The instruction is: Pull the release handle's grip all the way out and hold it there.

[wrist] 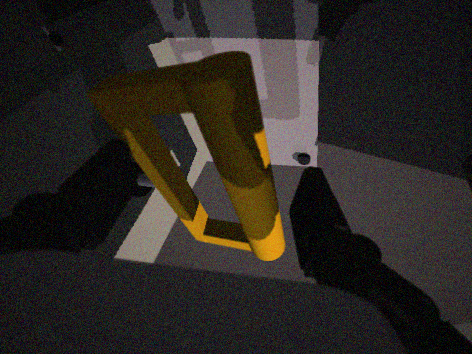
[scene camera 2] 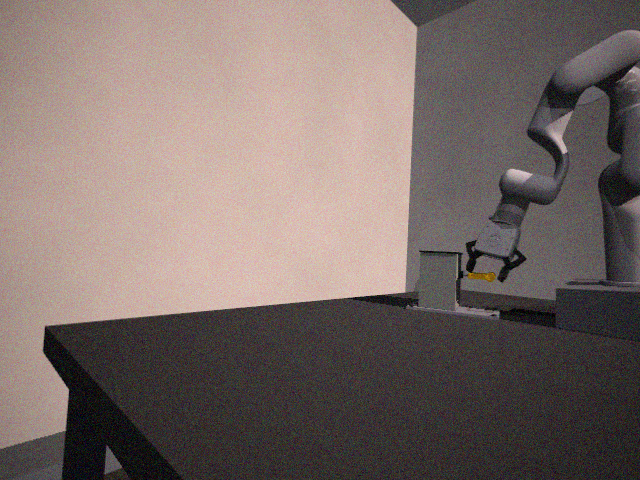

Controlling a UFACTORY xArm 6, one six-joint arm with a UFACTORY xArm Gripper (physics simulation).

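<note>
The release handle's yellow grip [scene camera 2: 480,276] [wrist: 255,200] is a frame with a thick round bar. It stands out from the right side of a pale upright box [scene camera 2: 438,281], on a short stem. My gripper [scene camera 2: 485,274] [wrist: 215,177] is open, tilted downward, with its fingertips at the grip's level. In the wrist view the whole yellow frame shows between the fingers. The right finger is a little right of the round bar, with a gap; the left finger is beyond the frame's left side, partly hidden by it. Nothing is clamped.
The box stands on a pale base plate [scene camera 2: 478,312] [wrist: 295,137], with a dark hole near one corner in the wrist view. A dark table [scene camera 2: 310,387] fills the foreground of the scene view. The arm's grey pedestal [scene camera 2: 594,312] is at the right, right of the box.
</note>
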